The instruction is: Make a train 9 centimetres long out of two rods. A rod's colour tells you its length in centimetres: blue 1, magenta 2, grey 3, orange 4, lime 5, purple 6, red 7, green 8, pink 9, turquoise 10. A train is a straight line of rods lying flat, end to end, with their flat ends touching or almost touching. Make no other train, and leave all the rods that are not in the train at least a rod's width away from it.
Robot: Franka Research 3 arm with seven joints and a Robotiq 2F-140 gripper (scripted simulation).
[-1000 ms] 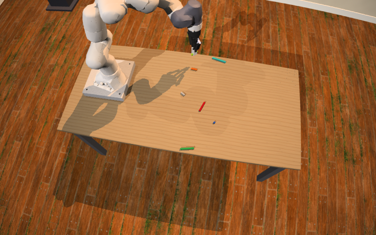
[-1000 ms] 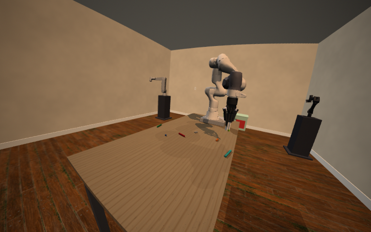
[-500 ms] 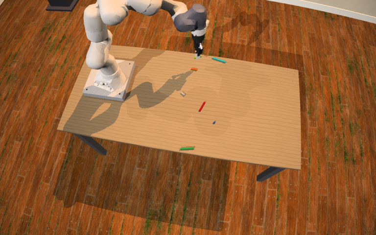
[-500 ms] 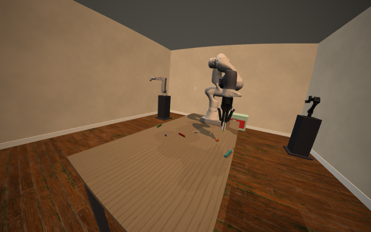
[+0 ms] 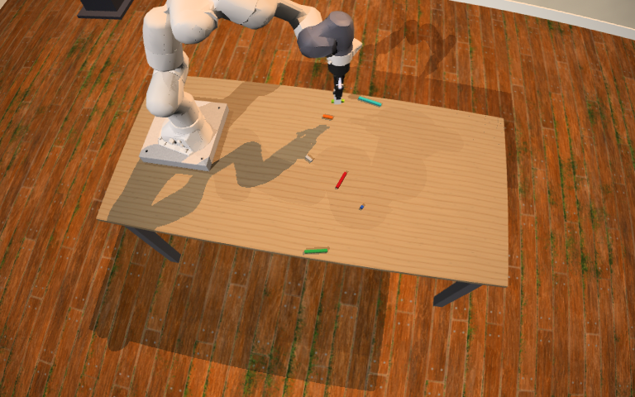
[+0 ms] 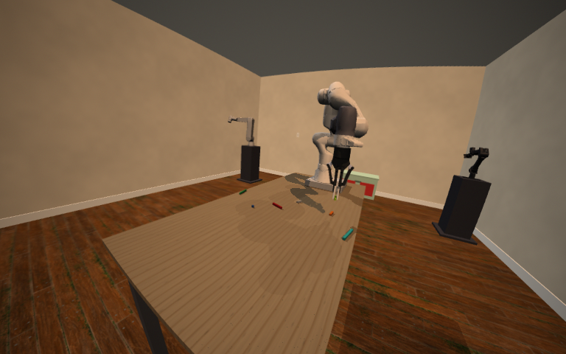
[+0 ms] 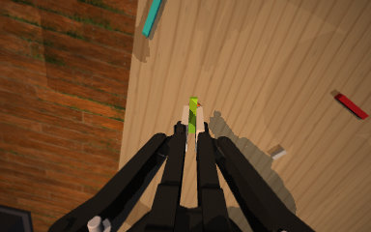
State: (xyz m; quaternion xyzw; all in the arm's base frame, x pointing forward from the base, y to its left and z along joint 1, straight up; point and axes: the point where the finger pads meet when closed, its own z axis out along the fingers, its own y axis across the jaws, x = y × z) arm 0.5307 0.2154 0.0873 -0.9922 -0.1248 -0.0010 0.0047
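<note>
Now: the orange rod 3 cm behind my hand, 1 cm to the right of it and 13 cm below it. Also, from my hand: grey rod 7 cm behind, 22 cm to the right, 13 cm below; then lime rod 3 cm below; then turquoise rod 12 cm ahead, 10 cm to the left, 13 cm below.
</note>
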